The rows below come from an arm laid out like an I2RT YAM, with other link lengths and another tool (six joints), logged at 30 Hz.
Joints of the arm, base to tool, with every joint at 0 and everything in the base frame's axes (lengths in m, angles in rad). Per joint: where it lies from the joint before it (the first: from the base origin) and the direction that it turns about. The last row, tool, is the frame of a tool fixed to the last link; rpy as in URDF.
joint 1: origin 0 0 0.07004 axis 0 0 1
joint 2: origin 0.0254 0.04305 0.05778 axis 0 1 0
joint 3: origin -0.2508 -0.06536 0 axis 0 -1 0
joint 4: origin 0.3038 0.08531 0.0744 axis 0 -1 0
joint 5: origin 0.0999 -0.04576 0.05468 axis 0 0 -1
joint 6: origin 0.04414 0 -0.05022 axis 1 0 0
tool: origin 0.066 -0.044 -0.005 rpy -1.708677 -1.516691 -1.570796
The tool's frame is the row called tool.
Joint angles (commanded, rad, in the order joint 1, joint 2, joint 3, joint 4, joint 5, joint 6), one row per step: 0.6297, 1.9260, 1.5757, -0.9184, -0.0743, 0.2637; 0.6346, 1.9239, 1.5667, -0.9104, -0.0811, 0.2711; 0.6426, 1.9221, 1.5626, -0.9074, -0.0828, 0.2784; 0.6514, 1.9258, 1.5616, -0.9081, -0.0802, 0.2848; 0.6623, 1.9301, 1.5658, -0.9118, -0.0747, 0.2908; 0.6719, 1.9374, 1.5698, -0.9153, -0.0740, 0.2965; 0.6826, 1.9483, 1.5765, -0.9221, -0.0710, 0.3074; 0.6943, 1.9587, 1.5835, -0.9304, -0.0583, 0.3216; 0.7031, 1.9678, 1.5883, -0.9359, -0.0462, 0.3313; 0.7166, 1.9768, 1.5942, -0.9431, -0.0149, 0.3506; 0.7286, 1.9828, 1.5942, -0.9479, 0.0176, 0.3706; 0.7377, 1.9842, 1.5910, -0.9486, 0.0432, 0.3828; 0.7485, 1.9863, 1.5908, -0.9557, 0.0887, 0.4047; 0.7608, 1.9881, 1.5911, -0.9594, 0.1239, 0.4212; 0.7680, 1.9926, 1.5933, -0.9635, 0.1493, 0.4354
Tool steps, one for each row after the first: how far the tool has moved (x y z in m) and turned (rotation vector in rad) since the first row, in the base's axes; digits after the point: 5 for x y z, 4 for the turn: -0.00244, 0.00220, -0.00220, 0.0073, 0.0047, -0.0001; -0.00530, 0.00519, -0.00285, 0.0104, 0.0069, 0.0014; -0.00816, 0.00803, -0.00490, 0.0064, 0.0113, 0.0033; -0.01093, 0.01176, -0.00539, 0.0010, 0.0125, 0.0069; -0.01368, 0.01540, -0.00743, -0.0027, 0.0188, 0.0108; -0.01692, 0.01910, -0.01026, -0.0100, 0.0281, 0.0102; -0.02019, 0.02206, -0.01252, -0.0244, 0.0326, 0.0046; -0.02245, 0.02405, -0.01482, -0.0380, 0.0347, 0.0008; -0.02531, 0.02588, -0.01612, -0.0642, 0.0265, -0.0128; -0.02839, 0.02644, -0.01789, -0.0912, 0.0172, -0.0286; -0.03063, 0.02673, -0.01868, -0.1107, 0.0062, -0.0379; -0.03291, 0.02546, -0.01807, -0.1447, -0.0142, -0.0598; -0.03547, 0.02627, -0.01732, -0.1691, -0.0327, -0.0723; -0.03683, 0.02635, -0.01750, -0.1877, -0.0443, -0.0848
